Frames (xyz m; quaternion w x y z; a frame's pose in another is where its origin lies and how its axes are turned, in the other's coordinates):
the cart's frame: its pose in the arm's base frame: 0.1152 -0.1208 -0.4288 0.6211 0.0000 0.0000 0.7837
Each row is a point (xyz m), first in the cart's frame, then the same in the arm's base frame.
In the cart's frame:
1: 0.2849 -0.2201 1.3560
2: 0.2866 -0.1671 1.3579
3: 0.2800 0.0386 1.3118
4: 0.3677 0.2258 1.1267
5: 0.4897 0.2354 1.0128
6: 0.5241 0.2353 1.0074
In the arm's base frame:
1: 0.2644 0.2068 0.9272
2: 0.2124 0.1964 0.9291
3: 0.0137 0.1430 0.8830
4: -0.1886 0.1856 0.6979
5: -0.2258 0.3022 0.5840
6: -0.2336 0.3357 0.5786

